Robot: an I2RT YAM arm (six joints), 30 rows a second.
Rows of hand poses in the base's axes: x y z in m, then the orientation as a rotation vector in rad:
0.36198 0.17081 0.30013 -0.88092 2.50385 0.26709
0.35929 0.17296 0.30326 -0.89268 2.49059 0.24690
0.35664 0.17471 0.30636 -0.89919 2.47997 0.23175
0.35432 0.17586 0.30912 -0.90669 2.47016 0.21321
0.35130 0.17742 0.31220 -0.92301 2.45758 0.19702
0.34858 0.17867 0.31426 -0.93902 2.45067 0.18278
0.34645 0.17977 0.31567 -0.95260 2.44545 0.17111
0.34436 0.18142 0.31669 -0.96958 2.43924 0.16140
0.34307 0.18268 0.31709 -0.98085 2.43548 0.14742
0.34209 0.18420 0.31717 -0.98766 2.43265 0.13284
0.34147 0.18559 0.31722 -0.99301 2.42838 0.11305
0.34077 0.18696 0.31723 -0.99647 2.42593 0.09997
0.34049 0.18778 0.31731 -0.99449 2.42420 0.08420
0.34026 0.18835 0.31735 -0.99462 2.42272 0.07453
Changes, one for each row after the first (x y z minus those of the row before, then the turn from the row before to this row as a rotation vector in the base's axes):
-0.00269 0.00215 0.00313 -0.01167 -0.01599 0.00662
-0.00265 0.00175 0.00310 -0.00801 -0.01296 0.00352
-0.00232 0.00115 0.00276 -0.01081 -0.01299 0.00346
-0.00302 0.00156 0.00308 -0.01098 -0.01282 0.01051
-0.00272 0.00125 0.00206 -0.01154 -0.00706 0.00962
-0.00213 0.00110 0.00141 -0.00978 -0.00518 0.00812
-0.00209 0.00165 0.00102 -0.00925 -0.00458 0.01102
-0.00129 0.00126 0.00040 -0.01113 -0.00496 0.00582
-0.00098 0.00152 0.00008 -0.01051 -0.00531 0.00249
-0.00062 0.00139 0.00005 -0.01302 -0.00844 0.00086
-0.00070 0.00137 0.00001 -0.00874 -0.00520 0.00043
-0.00028 0.00082 0.00008 -0.00907 -0.00672 -0.00390
-0.00023 0.00057 0.00004 -0.00587 -0.00411 -0.00139

